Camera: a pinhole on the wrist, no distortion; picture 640 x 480 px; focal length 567.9 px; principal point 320.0 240.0 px. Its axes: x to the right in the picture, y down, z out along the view. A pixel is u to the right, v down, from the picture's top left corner.
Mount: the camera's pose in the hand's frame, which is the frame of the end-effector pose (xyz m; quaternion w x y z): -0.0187 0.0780 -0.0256 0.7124 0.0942 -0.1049 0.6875
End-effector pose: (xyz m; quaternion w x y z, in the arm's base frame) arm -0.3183 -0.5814 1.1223 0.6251 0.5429 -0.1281 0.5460
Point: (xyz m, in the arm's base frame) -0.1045 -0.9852 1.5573
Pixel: 550.8 30.4
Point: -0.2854 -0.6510 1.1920
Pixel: 249.2 31.0
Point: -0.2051 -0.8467 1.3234
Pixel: 466.9 124.9
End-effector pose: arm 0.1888 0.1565 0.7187 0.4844 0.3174 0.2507 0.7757
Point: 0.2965 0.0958 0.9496
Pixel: 594.1 272.8
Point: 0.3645 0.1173 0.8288
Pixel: 262.6 337.8
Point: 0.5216 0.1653 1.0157
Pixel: 394.7 241.6
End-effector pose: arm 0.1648 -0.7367 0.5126 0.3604 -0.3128 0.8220 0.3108
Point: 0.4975 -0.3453 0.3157
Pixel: 335.5 349.2
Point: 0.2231 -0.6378 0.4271
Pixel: 216.3 146.8
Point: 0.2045 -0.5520 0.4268
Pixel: 435.3 204.1
